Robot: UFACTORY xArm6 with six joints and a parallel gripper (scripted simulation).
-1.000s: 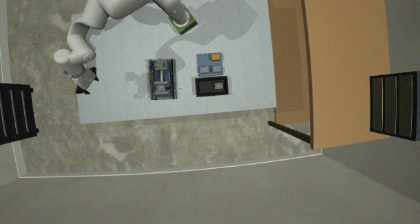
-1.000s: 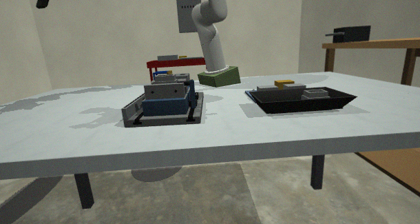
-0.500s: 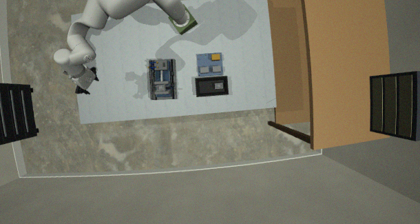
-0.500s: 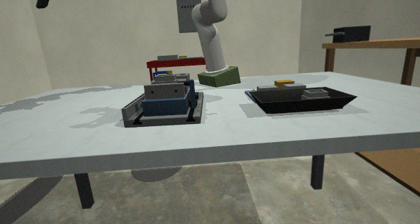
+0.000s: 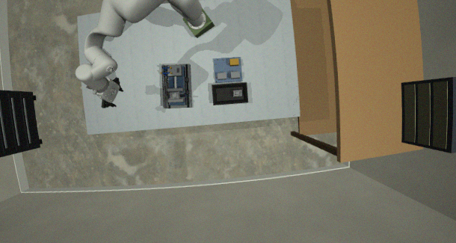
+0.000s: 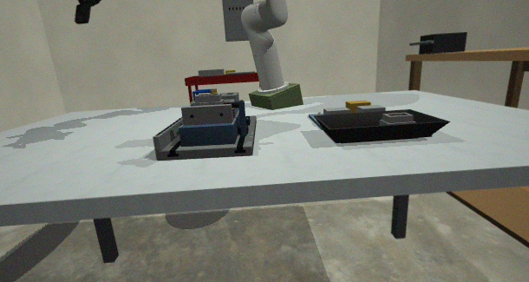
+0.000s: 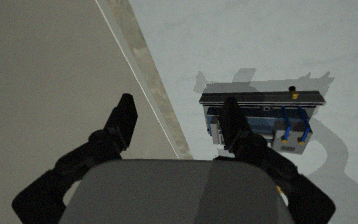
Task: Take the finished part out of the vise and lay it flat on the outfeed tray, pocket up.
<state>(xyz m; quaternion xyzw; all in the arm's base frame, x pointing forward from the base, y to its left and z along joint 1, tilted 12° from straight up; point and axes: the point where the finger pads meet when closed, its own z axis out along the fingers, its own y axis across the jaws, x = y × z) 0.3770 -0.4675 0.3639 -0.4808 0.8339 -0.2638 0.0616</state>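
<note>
The vise lies 10 mm behind my hand, 280 mm to the left of it and 260 mm below it. Also, from my hand: blue fixture plate: 30 mm behind, 650 mm to the left, 300 mm below; then cylinder: 100 mm behind, 300 mm to the left, 220 mm below; then brass block: 60 mm behind, 700 mm to the left, 280 mm below.
</note>
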